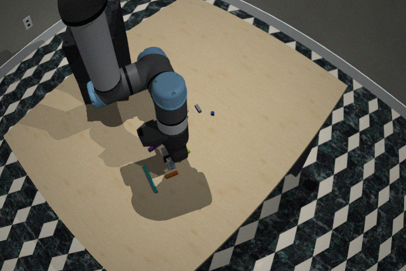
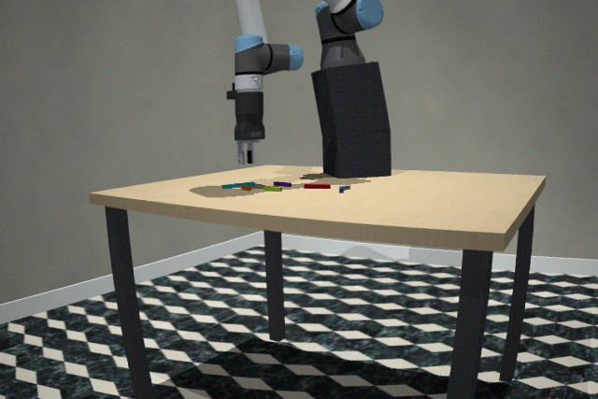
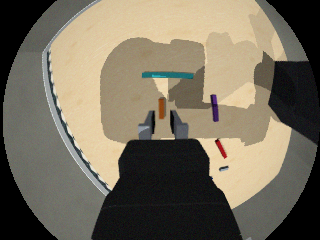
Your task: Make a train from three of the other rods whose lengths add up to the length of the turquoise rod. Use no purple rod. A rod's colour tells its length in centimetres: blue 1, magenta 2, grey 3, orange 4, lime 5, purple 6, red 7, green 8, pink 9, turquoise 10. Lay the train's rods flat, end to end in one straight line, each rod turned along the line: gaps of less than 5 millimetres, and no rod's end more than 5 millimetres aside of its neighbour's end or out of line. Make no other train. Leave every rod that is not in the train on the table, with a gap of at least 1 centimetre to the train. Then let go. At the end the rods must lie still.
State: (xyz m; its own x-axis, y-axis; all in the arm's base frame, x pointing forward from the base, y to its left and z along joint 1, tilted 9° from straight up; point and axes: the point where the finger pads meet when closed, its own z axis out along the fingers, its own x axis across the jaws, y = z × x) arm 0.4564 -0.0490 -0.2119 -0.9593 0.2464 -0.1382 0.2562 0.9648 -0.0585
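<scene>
Now: the orange rod 8 cm below my hand. Also, from my hand: lime rod: 3 cm behind, 7 cm to the left, 8 cm below; purple rod: 11 cm behind, 3 cm to the left, 8 cm below; turquoise rod: 3 cm behind, 6 cm to the right, 8 cm below.
</scene>
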